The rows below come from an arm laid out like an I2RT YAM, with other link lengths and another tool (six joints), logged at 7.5 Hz.
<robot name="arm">
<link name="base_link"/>
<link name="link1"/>
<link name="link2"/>
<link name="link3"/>
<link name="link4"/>
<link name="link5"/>
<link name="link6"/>
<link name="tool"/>
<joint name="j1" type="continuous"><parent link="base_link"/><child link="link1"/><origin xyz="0 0 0.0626"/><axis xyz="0 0 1"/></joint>
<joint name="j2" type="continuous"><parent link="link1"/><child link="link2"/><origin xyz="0.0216 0.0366 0.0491"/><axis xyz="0 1 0"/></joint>
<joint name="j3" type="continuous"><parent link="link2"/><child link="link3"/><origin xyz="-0.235 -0.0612 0"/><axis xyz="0 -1 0"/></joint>
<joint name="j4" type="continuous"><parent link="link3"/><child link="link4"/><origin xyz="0.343 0.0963 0.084"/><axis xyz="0 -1 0"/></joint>
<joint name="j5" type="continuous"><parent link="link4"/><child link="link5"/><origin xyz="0.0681 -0.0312 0.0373"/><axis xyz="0 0 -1"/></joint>
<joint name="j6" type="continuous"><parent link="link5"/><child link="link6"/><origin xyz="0.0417 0 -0.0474"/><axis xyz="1 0 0"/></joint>
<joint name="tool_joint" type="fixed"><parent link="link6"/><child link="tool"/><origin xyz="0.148 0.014 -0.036" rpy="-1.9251 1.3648 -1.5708"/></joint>
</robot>
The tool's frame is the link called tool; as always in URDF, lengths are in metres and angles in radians. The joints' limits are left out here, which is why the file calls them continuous.
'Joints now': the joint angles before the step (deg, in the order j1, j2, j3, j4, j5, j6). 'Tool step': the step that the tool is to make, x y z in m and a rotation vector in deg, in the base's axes. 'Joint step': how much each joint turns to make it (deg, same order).
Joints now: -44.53 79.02 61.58 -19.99 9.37 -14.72
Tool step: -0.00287 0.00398 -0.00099 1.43 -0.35 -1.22
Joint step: 0.04 -0.39 0.00 -1.44 0.22 1.80
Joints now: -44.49 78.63 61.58 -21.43 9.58 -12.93
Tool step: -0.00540 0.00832 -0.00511 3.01 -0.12 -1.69
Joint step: -0.02 -0.39 0.00 -2.89 -0.14 2.82
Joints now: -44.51 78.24 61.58 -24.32 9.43 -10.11
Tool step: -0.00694 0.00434 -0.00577 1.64 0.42 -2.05
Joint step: 0.00 -0.38 -0.50 -1.67 0.94 2.05
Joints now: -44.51 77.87 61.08 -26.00 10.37 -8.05
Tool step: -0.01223 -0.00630 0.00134 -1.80 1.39 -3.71
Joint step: 0.04 -0.75 -0.72 0.05 4.29 0.91
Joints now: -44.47 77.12 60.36 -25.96 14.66 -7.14
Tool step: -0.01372 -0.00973 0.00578 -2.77 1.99 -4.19
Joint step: 0.07 -0.33 0.00 0.07 5.42 0.41
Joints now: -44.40 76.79 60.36 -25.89 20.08 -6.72
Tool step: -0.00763 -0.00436 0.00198 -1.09 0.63 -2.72
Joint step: -0.02 -0.09 -0.05 -0.08 2.81 0.98
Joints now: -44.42 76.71 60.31 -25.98 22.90 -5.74
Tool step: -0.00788 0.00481 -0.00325 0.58 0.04 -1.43
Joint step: -0.07 -1.36 -1.35 -0.96 0.73 1.31
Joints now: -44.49 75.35 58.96 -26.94 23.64 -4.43
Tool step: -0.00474 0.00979 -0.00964 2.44 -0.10 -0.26
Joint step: -0.11 -0.87 -1.22 -1.88 -1.16 1.52
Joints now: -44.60 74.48 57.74 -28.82 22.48 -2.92
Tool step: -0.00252 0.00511 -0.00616 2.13 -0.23 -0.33
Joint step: -0.35 0.04 -0.11 -1.64 -1.23 1.23
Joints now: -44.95 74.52 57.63 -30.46 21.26 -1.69
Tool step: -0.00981 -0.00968 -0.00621 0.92 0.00 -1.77
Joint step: -2.06 0.83 0.04 0.05 -0.67 0.23
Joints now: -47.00 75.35 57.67 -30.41 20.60 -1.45
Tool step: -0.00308 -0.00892 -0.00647 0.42 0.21 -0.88
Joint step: -1.16 1.69 0.55 0.73 -0.28 -0.13
